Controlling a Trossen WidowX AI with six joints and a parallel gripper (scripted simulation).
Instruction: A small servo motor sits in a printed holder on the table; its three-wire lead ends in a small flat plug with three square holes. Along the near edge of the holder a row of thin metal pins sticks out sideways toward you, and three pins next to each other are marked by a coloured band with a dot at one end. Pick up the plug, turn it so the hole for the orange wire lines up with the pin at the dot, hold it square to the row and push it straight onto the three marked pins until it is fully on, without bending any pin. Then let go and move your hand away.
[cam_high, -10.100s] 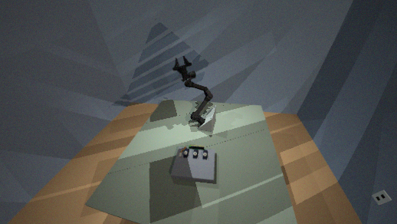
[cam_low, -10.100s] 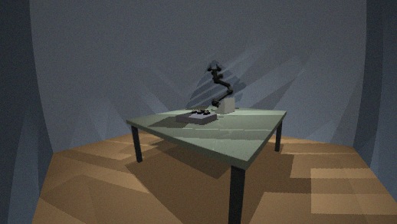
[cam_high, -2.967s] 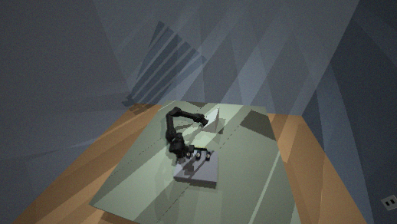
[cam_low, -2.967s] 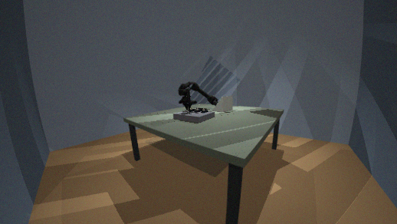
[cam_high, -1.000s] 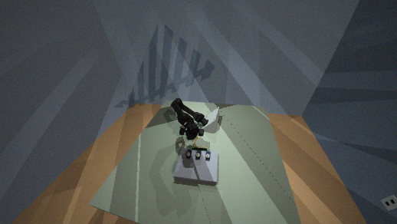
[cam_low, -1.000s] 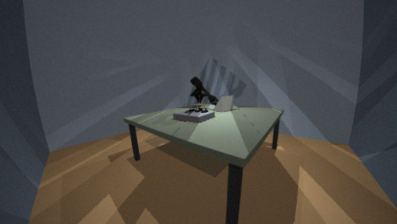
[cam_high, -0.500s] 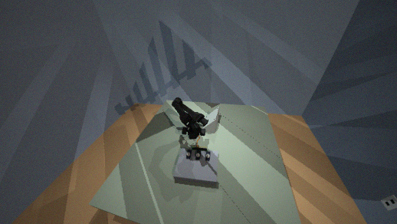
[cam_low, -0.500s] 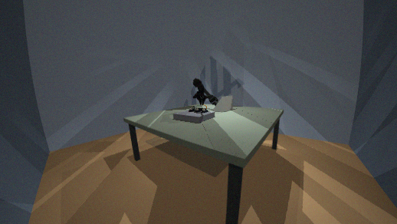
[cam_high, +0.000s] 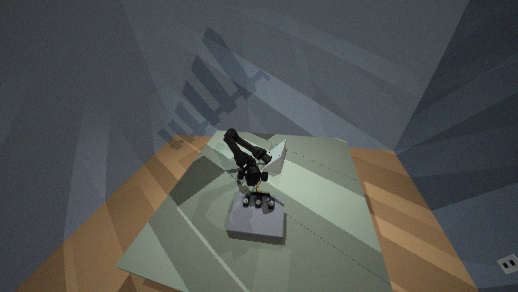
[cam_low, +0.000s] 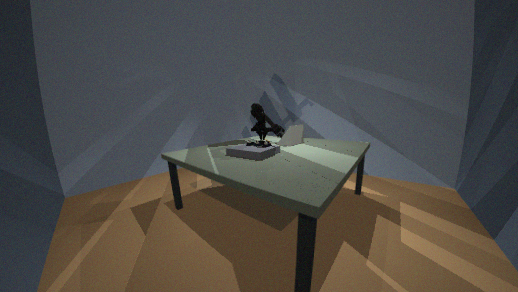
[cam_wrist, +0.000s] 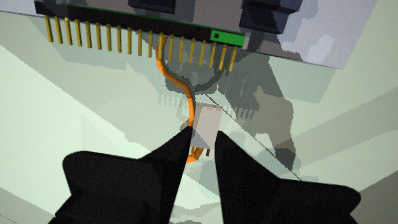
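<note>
The green band lies 7 cm ahead of my gripper tip and 1 cm above it. From my gripper tip the other things lie so: grey printed holder 22 cm ahead, 6 cm to the left, 4 cm below.
</note>
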